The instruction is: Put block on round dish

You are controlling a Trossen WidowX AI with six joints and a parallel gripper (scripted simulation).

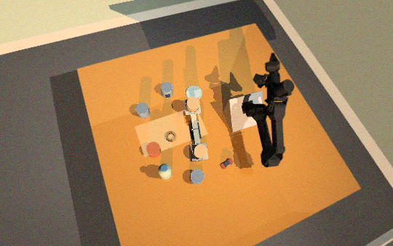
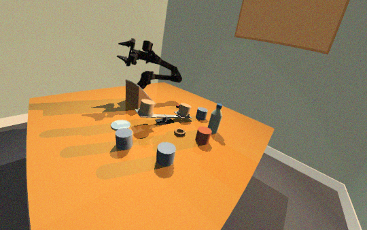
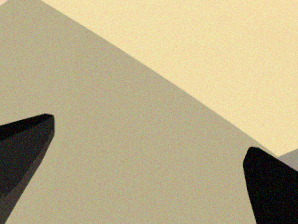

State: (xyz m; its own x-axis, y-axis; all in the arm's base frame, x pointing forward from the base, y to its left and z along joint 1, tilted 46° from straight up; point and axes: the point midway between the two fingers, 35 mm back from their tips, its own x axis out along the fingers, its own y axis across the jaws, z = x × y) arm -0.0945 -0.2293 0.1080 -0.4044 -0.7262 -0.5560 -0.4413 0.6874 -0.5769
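Now: the tan cup 440 mm ahead of my gripper tip, 280 mm to the left of it and 300 mm below it. Round my gripper tip: pale blue round dish 340 mm ahead, 120 mm to the right, 360 mm below; then balance beam 420 mm ahead, 120 mm to the left, 320 mm below; then balance 420 mm ahead, 120 mm to the left, 340 mm below.
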